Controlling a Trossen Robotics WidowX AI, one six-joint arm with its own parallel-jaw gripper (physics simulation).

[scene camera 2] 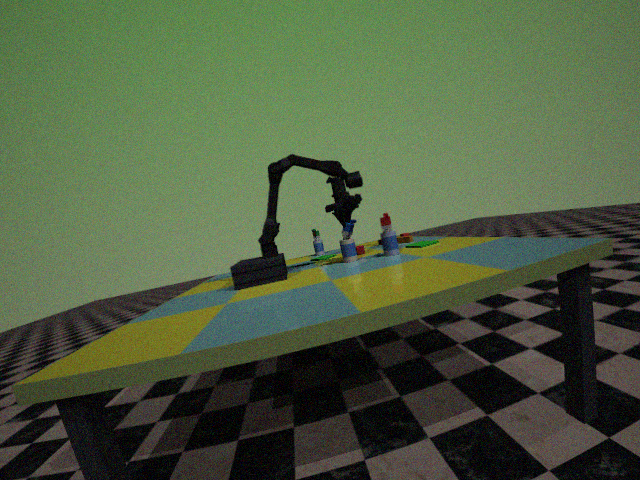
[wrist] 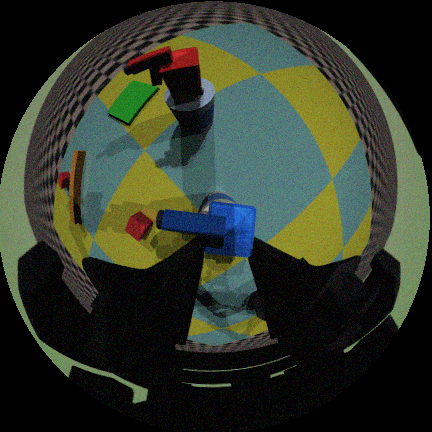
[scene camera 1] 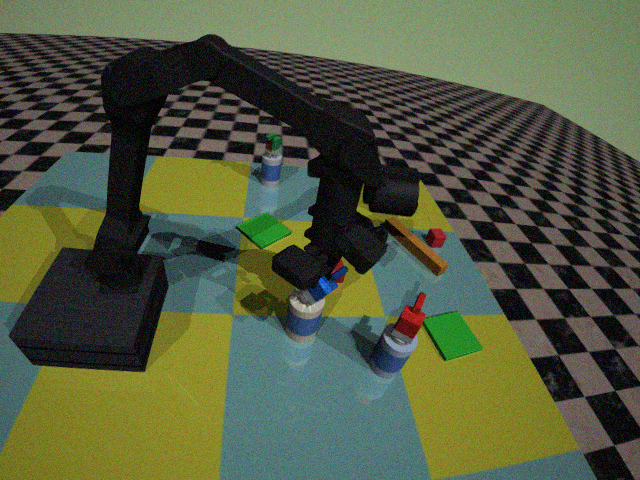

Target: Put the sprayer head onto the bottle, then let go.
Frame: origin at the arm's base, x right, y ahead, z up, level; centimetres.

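Seen in the pictures: gripper, fingertip midpoint: (scene camera 2: pixel 346 226) (wrist: pixel 225 240) (scene camera 1: pixel 318 281); arm's base at its link origin: (scene camera 2: pixel 269 256) (scene camera 1: pixel 121 279).
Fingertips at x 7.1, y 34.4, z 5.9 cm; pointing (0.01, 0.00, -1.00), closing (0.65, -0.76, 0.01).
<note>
Pixels of each thing's middle, then the offset from my fingertips to it. "pt": a spot on its surface instead.
- blue sprayer head at a spot on its surface: (wrist: pixel 240 229) (scene camera 1: pixel 324 283) (scene camera 2: pixel 348 223) pt dx +1.6, dy +0.5, dz +1.2 cm
- white bottle with a blue band, body centre: (wrist: pixel 219 216) (scene camera 1: pixel 304 313) (scene camera 2: pixel 348 249) dx -0.8, dy -1.1, dz -9.7 cm
- bottle with a red sprayer head, body centre: (wrist: pixel 185 94) (scene camera 1: pixel 401 338) (scene camera 2: pixel 389 233) dx +8.6, dy +14.4, dz -6.3 cm
- orange bar at the middle of its body: (scene camera 1: pixel 413 244) (wrist: pixel 74 187) (scene camera 2: pixel 394 240) dx -23.9, dy +34.2, dz -13.4 cm
- far red cube at the middle of its body: (scene camera 1: pixel 435 237) (wrist: pixel 63 179) dx -26.3, dy +42.5, dz -12.9 cm
The blue sprayer head (scene camera 1: pixel 324 288) (scene camera 2: pixel 348 228) (wrist: pixel 240 229) is between the fingers of my gripper (scene camera 1: pixel 316 279) (scene camera 2: pixel 345 222) (wrist: pixel 225 240), which is shut on it. The head is tilted, its grey collar low and its nozzle up in scene camera 1. The white bottle with a blue band (scene camera 1: pixel 302 321) (scene camera 2: pixel 348 251) stands upright directly below. The collar is at the bottle's top; whether it touches or sits in the neck I cannot tell. In the wrist view the head hides most of the bottle, and part of its rim (wrist: pixel 209 200) shows. The fingertips are partly hidden in scene camera 1.
A bottle with a red sprayer head (scene camera 1: pixel 391 353) (scene camera 2: pixel 389 242) (wrist: pixel 196 114) stands nearby; a green-headed one (scene camera 1: pixel 270 169) (scene camera 2: pixel 318 245) is farther back. Green plates (scene camera 1: pixel 264 230) (scene camera 1: pixel 452 335), an orange bar (scene camera 1: pixel 416 246) (wrist: pixel 76 182), a near red cube (scene camera 2: pixel 360 250) (wrist: pixel 138 226) and a far red cube (scene camera 1: pixel 436 237) lie around.
</note>
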